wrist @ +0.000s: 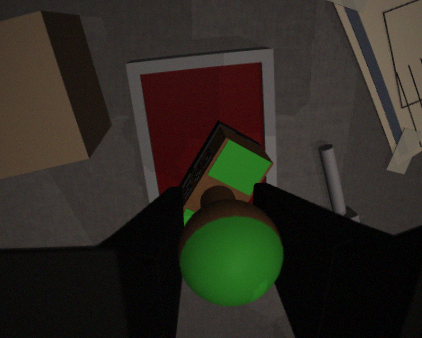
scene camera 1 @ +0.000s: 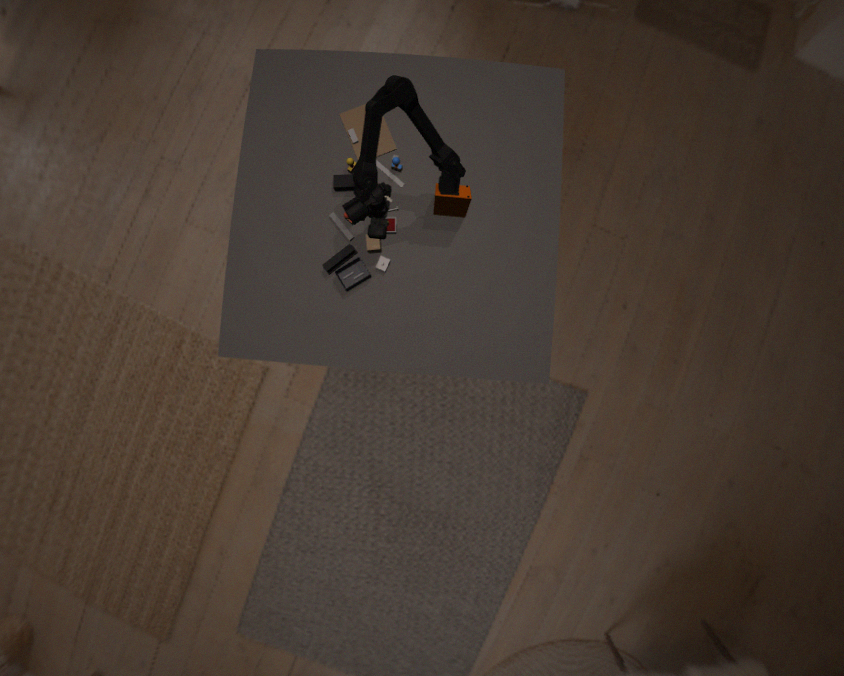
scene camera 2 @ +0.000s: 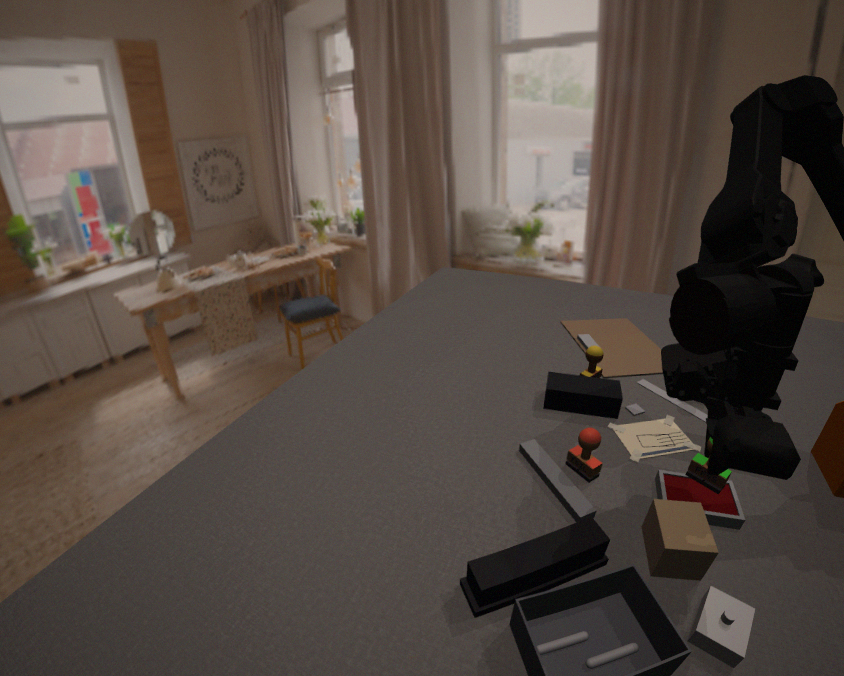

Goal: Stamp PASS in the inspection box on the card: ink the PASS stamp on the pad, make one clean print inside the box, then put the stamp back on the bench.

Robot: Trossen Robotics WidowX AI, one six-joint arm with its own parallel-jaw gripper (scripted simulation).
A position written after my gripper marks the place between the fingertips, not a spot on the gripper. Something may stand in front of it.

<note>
In view: my gripper (scene camera 2: 710, 465), a green-knobbed pass stamp (scene camera 2: 697, 470), a red-knobbed stamp (scene camera 2: 579, 458), a tan cube (wrist: 61, 117), a bolt (wrist: 329, 164), a black block (scene camera 2: 580, 394) and a cream card (scene camera 2: 647, 439).
The green-knobbed pass stamp also shows in the wrist view (wrist: 229, 252). My gripper also shows in the wrist view (wrist: 218, 198). The wrist view misses the red-knobbed stamp: it is out of frame. The wrist view does not show the black block: it is out of frame.
</note>
